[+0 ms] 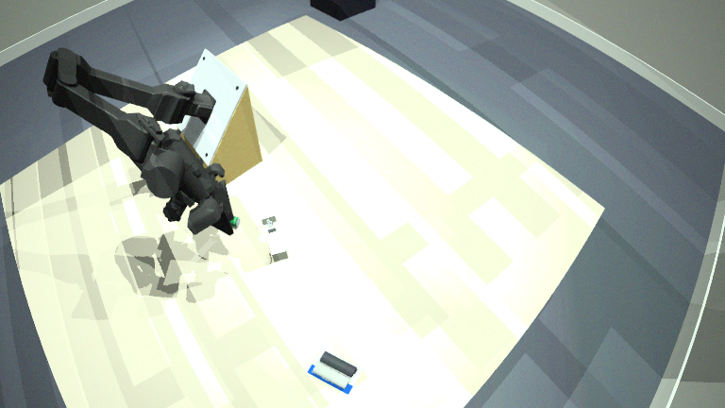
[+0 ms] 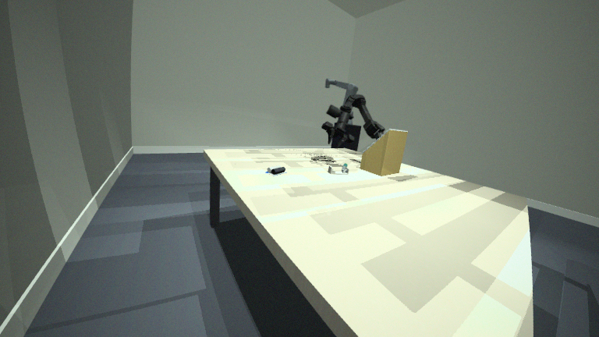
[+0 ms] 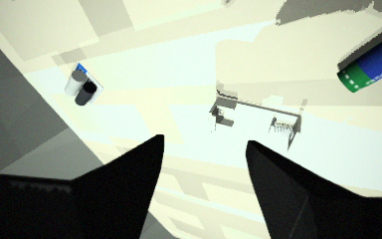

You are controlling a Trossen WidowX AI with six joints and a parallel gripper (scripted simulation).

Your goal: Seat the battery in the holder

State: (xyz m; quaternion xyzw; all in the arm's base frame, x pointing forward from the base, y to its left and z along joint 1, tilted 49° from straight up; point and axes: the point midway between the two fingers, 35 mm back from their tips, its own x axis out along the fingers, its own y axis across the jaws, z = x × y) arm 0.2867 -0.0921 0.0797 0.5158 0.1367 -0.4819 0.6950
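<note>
Right now my gripper tip is 120 mm above the battery, 110 mm past it and 20 mm to the right of it.
</note>
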